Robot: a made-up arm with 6 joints. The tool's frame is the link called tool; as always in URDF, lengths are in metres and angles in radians. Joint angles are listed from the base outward.
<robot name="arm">
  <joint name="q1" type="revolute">
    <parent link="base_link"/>
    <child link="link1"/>
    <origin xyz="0 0 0.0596" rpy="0 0 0"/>
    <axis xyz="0 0 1"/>
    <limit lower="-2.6" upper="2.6"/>
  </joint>
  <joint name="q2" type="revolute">
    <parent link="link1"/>
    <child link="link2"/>
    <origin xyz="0.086 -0.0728 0.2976" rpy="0 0 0"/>
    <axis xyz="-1 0 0"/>
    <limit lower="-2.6" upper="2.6"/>
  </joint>
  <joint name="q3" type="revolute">
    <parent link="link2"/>
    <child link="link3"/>
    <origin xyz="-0.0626 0.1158 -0.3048" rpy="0 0 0"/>
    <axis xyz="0 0 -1"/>
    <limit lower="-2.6" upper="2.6"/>
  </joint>
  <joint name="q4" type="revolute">
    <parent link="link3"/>
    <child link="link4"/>
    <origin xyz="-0.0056 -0.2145 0.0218" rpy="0 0 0"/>
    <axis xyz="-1 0 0"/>
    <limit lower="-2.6" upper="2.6"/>
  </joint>
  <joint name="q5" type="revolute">
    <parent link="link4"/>
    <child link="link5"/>
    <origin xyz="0.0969 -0.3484 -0.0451" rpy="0 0 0"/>
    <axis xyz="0 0 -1"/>
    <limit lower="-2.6" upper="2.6"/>
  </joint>
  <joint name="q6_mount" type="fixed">
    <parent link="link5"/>
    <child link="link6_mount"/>
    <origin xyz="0.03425 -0.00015 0.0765" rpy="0 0 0"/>
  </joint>
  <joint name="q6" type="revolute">
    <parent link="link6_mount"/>
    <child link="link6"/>
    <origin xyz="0.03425 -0.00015 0.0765" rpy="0 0 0"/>
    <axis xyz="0 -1 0"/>
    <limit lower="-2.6" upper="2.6"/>
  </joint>
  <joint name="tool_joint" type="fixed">
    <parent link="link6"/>
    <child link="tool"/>
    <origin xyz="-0.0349 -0.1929 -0.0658" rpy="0 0 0"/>
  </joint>
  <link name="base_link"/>
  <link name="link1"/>
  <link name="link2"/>
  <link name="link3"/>
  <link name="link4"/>
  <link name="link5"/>
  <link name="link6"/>
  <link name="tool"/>
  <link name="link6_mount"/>
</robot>
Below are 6 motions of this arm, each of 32 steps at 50 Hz.
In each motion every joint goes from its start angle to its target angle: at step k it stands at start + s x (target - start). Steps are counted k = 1, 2, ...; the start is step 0. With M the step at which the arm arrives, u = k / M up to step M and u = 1 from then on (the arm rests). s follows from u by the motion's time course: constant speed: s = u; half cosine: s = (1 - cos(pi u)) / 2; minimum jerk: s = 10 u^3 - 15 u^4 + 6 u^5.
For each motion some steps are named. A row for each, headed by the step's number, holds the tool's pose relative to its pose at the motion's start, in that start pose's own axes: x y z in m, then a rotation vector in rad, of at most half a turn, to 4 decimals.
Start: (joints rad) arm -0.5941 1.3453 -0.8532 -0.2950 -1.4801 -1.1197
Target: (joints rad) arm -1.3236 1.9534 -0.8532 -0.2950 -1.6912 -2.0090
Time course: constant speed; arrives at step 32
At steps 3, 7, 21, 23, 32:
3: 0.0255 0.0354 -0.0209 0.0487 0.0767 0.0663
7: 0.0593 0.0832 -0.0428 0.1007 0.1752 0.1647
21: 0.1737 0.2487 -0.0701 0.1484 0.4738 0.5720
23: 0.1892 0.2716 -0.0684 0.1366 0.5092 0.6343
32: 0.2553 0.3716 -0.0457 0.0227 0.6412 0.9106

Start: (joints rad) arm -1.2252 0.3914 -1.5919 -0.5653 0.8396 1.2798
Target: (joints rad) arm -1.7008 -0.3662 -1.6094 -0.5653 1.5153 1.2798
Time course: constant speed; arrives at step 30
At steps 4, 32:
4: -0.0083 0.0024 0.0121 -0.0513 -0.0591 -0.1220
32: -0.0100 0.0120 0.1469 -0.3686 -0.3580 -0.9666

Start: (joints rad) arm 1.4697 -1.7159 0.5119 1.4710 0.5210 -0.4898
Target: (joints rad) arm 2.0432 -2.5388 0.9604 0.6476 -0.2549 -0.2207
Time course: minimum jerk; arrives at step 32
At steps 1, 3, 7, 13, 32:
1: 0.0002 0.0000 -0.0001 0.0000 0.0003 0.0005
3: 0.0038 0.0003 -0.0023 -0.0004 0.0064 0.0128
7: 0.0373 0.0048 -0.0251 -0.0029 0.0663 0.1307
13: 0.1254 0.0459 -0.1414 0.0224 0.3114 0.5606
32: -0.0570 0.0599 -0.4526 0.4242 1.1000 1.2846

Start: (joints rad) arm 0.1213 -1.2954 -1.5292 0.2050 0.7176 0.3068
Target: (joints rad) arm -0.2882 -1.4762 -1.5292 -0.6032 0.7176 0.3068
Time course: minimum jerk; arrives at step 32
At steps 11, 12, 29, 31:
11: 0.0008 -0.0254 -0.0299 0.0855 0.0310 -0.0567
12: 0.0012 -0.0296 -0.0362 0.1051 0.0371 -0.0678
29: 0.0218 -0.0355 -0.1095 0.4098 0.1136 -0.1676
31: 0.0222 -0.0351 -0.1100 0.4128 0.1143 -0.1679

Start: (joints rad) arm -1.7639 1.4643 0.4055 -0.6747 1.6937 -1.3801
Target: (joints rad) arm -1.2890 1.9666 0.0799 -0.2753 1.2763 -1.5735
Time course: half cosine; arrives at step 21
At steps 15, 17, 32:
15: -0.3041 0.2701 -0.0498 -0.7155 -0.4768 0.3728
17: -0.3505 0.2801 -0.0718 -0.7827 -0.5545 0.4061
32: -0.3901 0.2835 -0.0926 -0.8350 -0.6242 0.4315

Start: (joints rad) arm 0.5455 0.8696 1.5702 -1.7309 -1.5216 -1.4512
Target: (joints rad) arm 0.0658 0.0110 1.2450 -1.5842 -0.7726 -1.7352
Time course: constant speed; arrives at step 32
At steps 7, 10, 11, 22, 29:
7: -0.0641 0.1333 -0.0158 0.3463 0.1556 -0.0751
10: -0.0853 0.1969 -0.0165 0.4962 0.2105 -0.1072
11: -0.0914 0.2188 -0.0158 0.5464 0.2271 -0.1177
22: -0.1164 0.4740 0.0194 1.1021 0.3439 -0.2200
29: -0.0858 0.6371 0.0659 1.4536 0.3461 -0.2622

